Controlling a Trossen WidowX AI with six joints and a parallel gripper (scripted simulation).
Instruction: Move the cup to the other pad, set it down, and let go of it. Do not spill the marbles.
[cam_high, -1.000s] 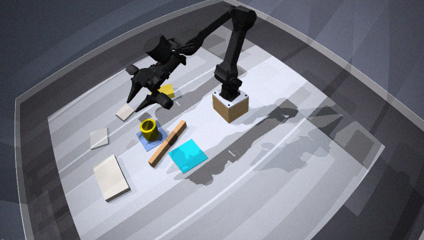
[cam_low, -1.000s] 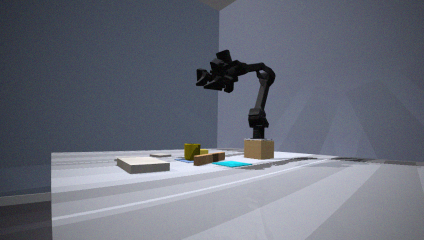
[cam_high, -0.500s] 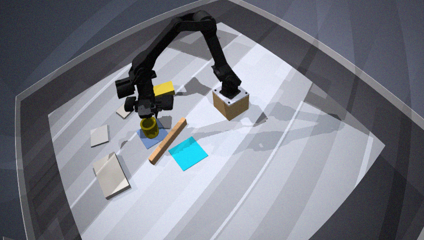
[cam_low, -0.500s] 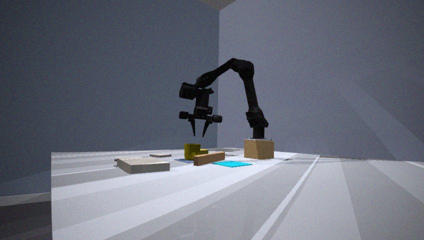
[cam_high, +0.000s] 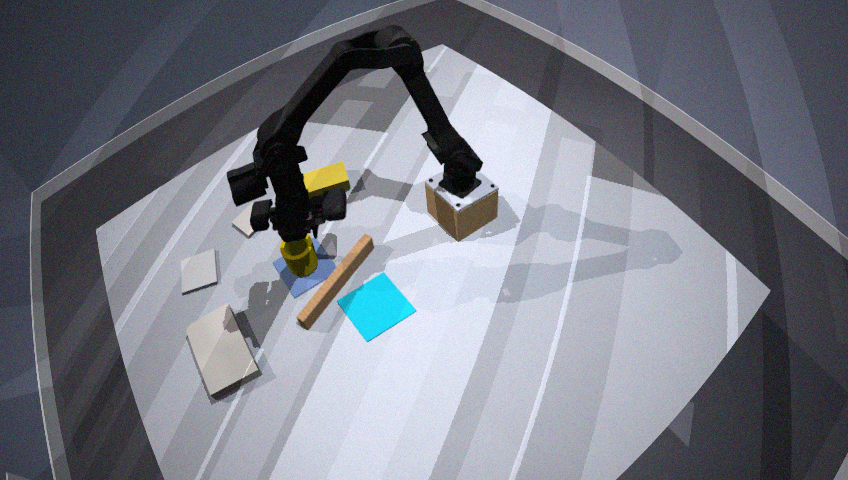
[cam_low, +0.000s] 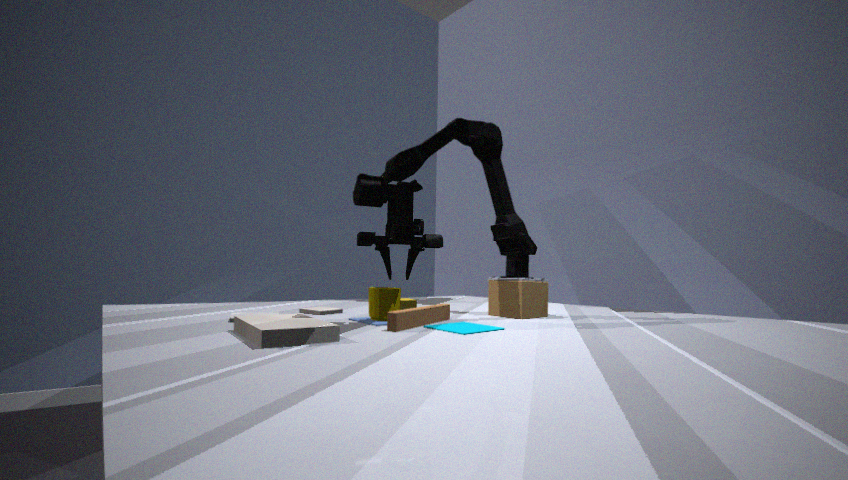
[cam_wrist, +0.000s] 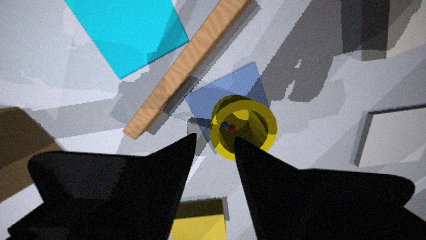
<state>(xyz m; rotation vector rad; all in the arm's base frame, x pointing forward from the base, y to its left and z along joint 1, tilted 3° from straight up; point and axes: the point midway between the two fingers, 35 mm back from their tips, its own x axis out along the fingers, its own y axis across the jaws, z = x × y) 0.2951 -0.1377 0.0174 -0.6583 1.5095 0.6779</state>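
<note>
Right now the yellow cup is 20 mm ahead of my gripper tip, 20 mm to the right of it and 60 mm below it. The rest, counted from my gripper tip: red marble: 10 mm ahead, 30 mm to the right, 70 mm below; cyan pad: 10 mm behind, 160 mm to the left, 100 mm below; wooden bar: 70 mm to the left, 80 mm below.
</note>
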